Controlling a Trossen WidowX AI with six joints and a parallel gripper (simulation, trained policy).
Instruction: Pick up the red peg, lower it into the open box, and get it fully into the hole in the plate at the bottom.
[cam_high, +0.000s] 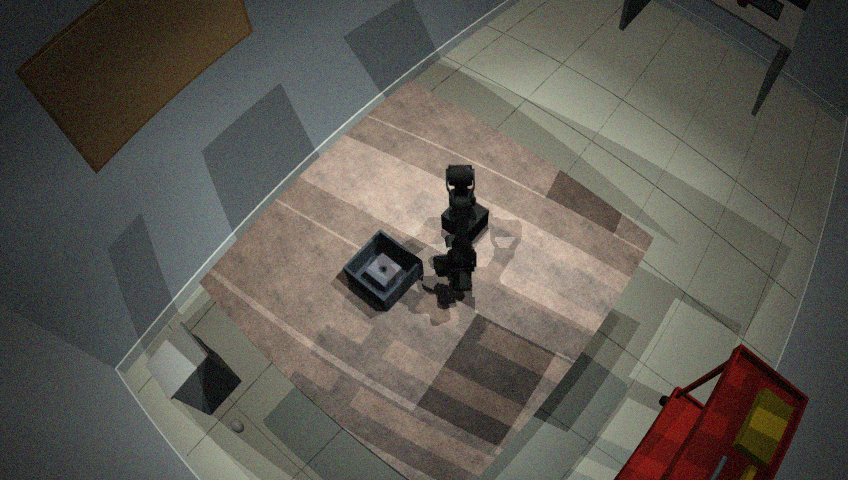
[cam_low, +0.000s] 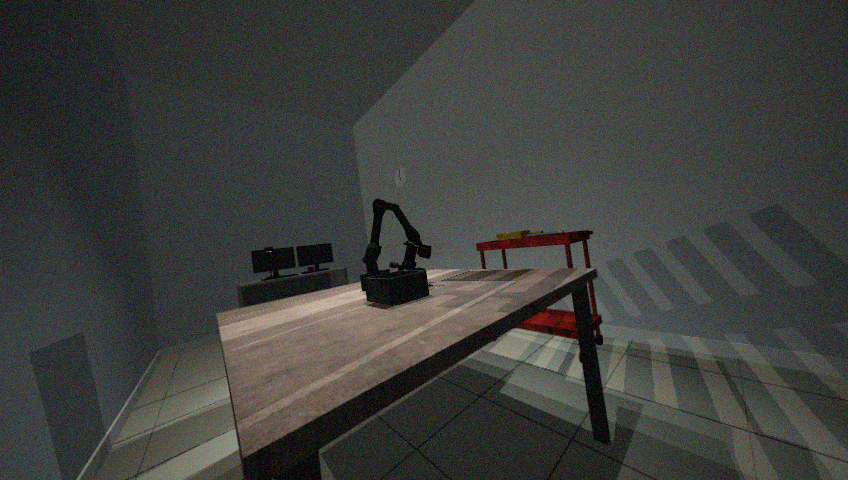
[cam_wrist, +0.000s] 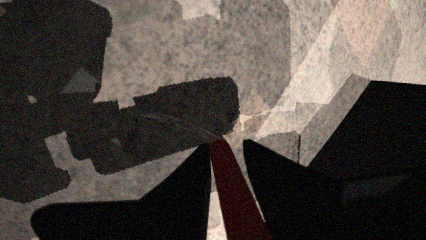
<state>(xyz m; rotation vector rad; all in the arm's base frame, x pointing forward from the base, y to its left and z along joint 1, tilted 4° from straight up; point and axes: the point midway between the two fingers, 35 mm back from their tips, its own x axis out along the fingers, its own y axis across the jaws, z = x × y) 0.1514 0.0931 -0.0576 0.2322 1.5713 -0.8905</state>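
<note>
The grey plate lies 180 mm ahead of my gripper tip, 170 mm to the right of it and 30 mm above it. Also, from my gripper tip: red peg (20 mm above, 10 mm to the left); then dark box (180 mm ahead, 170 mm to the right, 10 mm above).
</note>
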